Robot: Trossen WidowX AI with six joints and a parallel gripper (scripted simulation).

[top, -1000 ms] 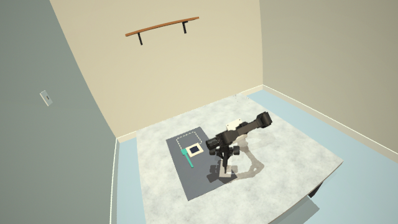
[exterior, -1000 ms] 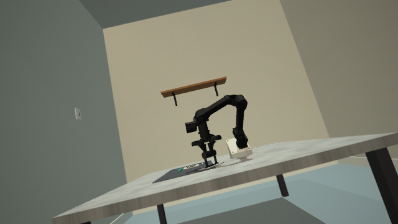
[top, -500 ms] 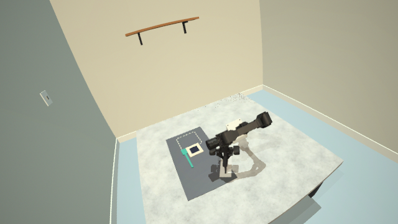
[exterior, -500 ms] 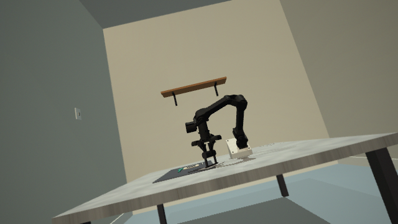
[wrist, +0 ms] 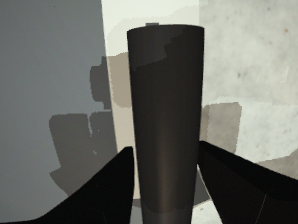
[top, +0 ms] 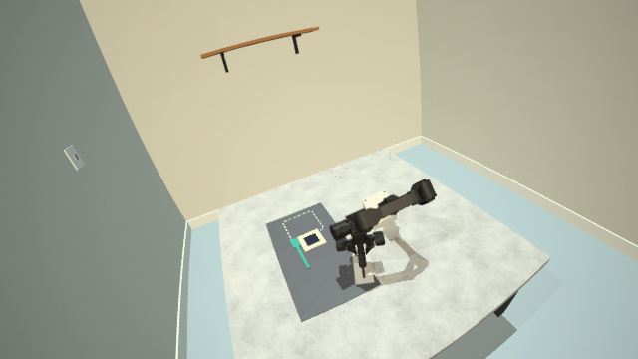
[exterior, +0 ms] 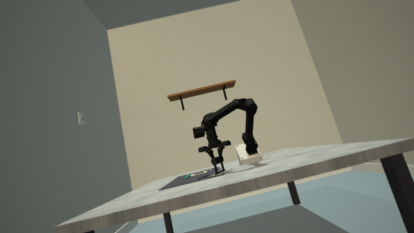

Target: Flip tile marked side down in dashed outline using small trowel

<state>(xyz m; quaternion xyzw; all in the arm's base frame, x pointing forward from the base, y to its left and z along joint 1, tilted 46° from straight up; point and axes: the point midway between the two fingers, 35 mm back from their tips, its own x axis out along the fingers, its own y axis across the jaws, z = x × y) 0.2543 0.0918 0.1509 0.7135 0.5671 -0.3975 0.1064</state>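
My gripper tip is 30 mm above the trowel, 20 mm to the left of it and 10 mm past it. The rest, counted from my gripper tip: dark mat: 200 mm to the right, 140 mm ahead, 80 mm below; then teal t-shaped piece: 240 mm to the right, 200 mm ahead, 60 mm below; then tile: 260 mm to the right, 120 mm ahead, 60 mm below.
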